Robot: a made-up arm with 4 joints.
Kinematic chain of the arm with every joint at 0, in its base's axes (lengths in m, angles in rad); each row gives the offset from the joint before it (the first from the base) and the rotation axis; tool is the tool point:
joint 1: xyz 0 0 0.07 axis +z
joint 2: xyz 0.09 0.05 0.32 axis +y
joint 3: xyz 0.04 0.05 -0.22 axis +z
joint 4: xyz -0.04 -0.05 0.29 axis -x
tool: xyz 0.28 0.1 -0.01
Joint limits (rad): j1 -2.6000..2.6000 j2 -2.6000..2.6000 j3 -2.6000..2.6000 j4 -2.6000..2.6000
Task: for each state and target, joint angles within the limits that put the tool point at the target. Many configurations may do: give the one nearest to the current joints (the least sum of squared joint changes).
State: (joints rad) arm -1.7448 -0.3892 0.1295 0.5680
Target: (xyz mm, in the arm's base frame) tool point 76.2 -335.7 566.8
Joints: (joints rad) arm -1.8731 -0.6237 0.1452 0.3964
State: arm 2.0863 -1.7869 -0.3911 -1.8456
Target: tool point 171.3 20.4 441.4
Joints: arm 2.2868 -1.8121 -1.0842 -1.8220
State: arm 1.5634 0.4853 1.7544 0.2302
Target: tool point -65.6 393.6 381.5
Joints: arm 0.7585 0.4785 1.0271 0.0628
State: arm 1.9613 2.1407 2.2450 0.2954
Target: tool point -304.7 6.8 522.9
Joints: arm 2.1779 1.9216 2.3122 0.2213
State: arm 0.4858 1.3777 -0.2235 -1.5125
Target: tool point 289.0 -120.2 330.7
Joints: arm 0.0732 1.3208 -1.0338 -1.8507
